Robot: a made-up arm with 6 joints. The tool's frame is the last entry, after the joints.
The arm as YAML. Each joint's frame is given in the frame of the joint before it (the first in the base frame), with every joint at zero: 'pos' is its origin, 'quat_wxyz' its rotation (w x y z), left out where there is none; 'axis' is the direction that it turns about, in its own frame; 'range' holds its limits. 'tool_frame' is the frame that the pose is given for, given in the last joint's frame.
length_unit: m
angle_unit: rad
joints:
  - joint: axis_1
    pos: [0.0, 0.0, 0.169]
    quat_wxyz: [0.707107, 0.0, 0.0, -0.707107]
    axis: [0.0, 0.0, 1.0]
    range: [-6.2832, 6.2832]
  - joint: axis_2
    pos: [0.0, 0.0, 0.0]
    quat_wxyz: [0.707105, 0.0, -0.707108, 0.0]
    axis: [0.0, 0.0, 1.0]
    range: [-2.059, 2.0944]
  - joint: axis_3
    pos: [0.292, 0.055, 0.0]
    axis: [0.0, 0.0, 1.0]
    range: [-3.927, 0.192]
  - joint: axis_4
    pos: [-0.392, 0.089, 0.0]
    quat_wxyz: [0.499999, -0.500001, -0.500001, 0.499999]
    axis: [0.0, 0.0, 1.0]
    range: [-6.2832, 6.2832]
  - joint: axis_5
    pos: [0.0, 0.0, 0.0]
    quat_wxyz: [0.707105, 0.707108, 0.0, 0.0]
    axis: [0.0, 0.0, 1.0]
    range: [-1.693, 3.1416]
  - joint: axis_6
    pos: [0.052, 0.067, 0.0]
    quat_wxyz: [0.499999, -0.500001, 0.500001, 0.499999]
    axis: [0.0, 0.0, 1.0]
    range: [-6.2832, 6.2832]
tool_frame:
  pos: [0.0, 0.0, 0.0]
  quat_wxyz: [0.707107, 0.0, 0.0, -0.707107]
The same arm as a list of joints. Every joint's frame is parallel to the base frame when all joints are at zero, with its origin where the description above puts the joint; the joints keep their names.
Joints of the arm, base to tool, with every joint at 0 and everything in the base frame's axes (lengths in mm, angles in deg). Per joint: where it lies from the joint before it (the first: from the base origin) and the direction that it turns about. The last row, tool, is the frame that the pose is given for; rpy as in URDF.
axis_1: axis 0 0 1 origin 0 0 169
axis_2: axis 0 1 0 origin 0 0 0
axis_3: axis 0 1 0 origin 55 0 292
axis_4: axis 0 0 -1 origin 89 0 -392
axis_5: axis 0 1 0 origin 0 0 0
axis_6: axis 0 0 -1 origin 52 0 -67
tool: origin 0 0 0 rpy 180 0 0
Joint limits (deg, base to tool): -360..360 -117.97..120 -225..11 -360..360 -97..180 -360..360

